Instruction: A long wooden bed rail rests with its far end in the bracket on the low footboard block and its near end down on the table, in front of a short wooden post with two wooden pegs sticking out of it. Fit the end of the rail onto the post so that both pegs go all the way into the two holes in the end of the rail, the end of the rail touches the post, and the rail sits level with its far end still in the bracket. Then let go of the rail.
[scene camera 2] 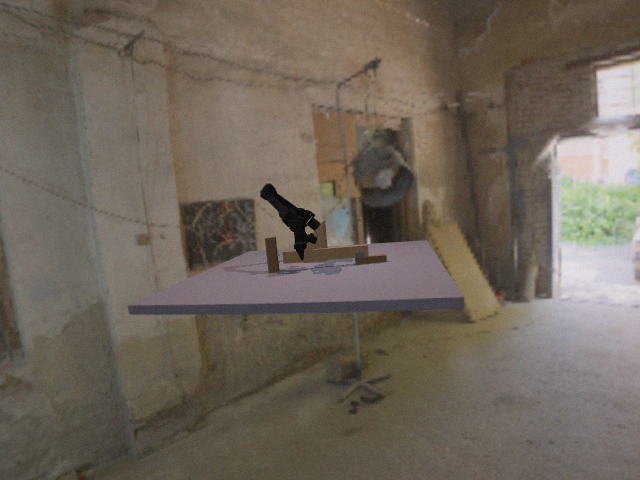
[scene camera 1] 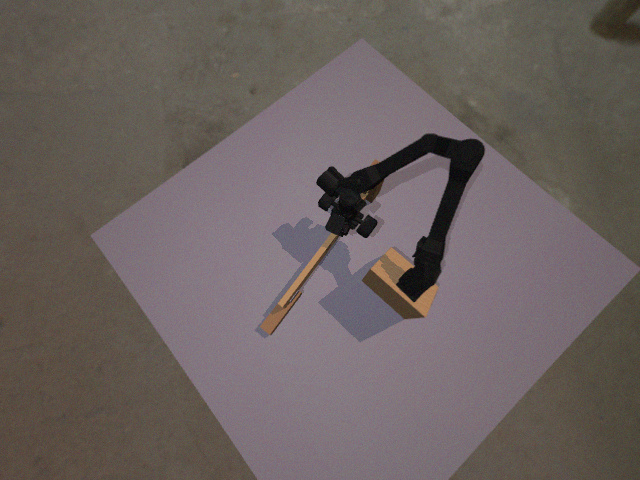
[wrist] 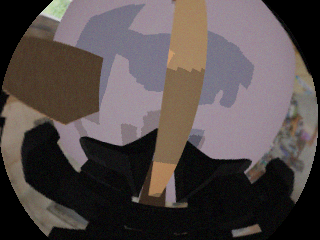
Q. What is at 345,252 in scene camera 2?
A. A long wooden rail.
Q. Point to a long wooden rail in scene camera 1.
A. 313,263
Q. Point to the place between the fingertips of the gripper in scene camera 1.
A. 345,222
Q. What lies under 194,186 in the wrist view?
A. The gripper.
